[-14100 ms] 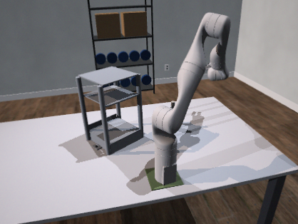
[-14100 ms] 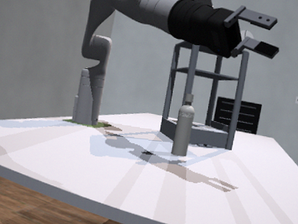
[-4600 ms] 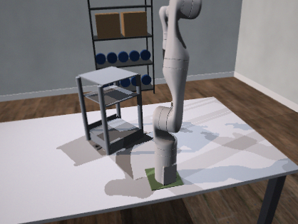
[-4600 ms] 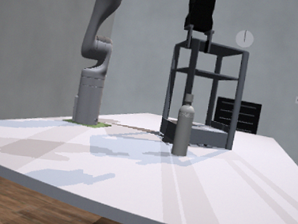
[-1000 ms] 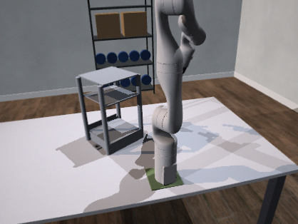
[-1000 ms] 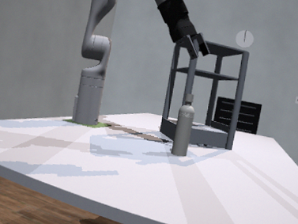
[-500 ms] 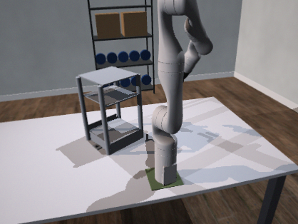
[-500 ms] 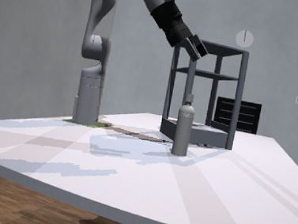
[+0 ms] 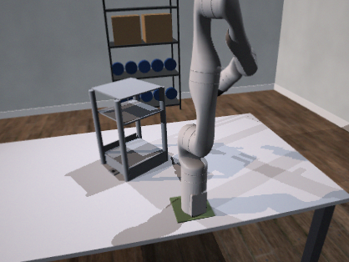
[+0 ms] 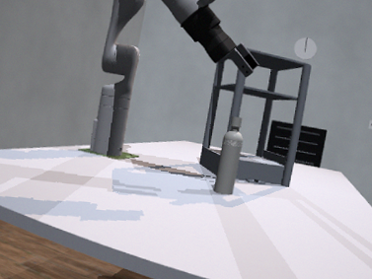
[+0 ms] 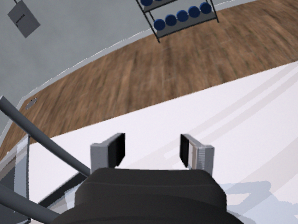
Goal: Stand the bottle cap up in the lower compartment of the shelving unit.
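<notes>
Right now the grey bottle is 18 cm below my hand. Also, from my hand: shelving unit (3 cm ahead, 34 cm to the left, 11 cm below).
</notes>
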